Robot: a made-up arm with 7 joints. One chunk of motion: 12 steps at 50 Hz.
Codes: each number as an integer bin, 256 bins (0 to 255) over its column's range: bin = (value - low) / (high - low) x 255, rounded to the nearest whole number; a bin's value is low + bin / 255 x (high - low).
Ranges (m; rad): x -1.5..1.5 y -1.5..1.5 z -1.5..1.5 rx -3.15..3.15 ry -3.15..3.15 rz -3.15..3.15
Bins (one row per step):
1: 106 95 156 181 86 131
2: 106 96 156 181 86 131
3: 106 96 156 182 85 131
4: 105 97 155 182 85 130
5: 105 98 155 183 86 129
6: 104 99 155 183 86 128
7: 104 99 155 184 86 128
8: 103 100 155 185 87 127
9: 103 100 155 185 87 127
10: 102 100 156 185 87 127
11: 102 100 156 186 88 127
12: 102 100 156 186 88 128
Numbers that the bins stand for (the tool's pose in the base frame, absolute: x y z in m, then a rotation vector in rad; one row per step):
1: -0.2529 -0.3824 0.3353 1.3218 -1.0253 0.0865
2: -0.2529 -0.3706 0.3353 1.3218 -1.0253 0.0865
3: -0.2529 -0.3706 0.3353 1.3465 -1.0500 0.0865
4: -0.2647 -0.3588 0.3235 1.3465 -1.0500 0.0618
5: -0.2647 -0.3471 0.3235 1.3712 -1.0253 0.0371
6: -0.2765 -0.3353 0.3235 1.3712 -1.0253 0.0124
7: -0.2765 -0.3353 0.3235 1.3959 -1.0253 0.0124
8: -0.2882 -0.3235 0.3235 1.4206 -1.0006 -0.0124
9: -0.2882 -0.3235 0.3235 1.4206 -1.0006 -0.0124
10: -0.3000 -0.3235 0.3353 1.4206 -1.0006 -0.0124
11: -0.3000 -0.3235 0.3353 1.4453 -0.9759 -0.0124
12: -0.3000 -0.3235 0.3353 1.4453 -0.9759 0.0124

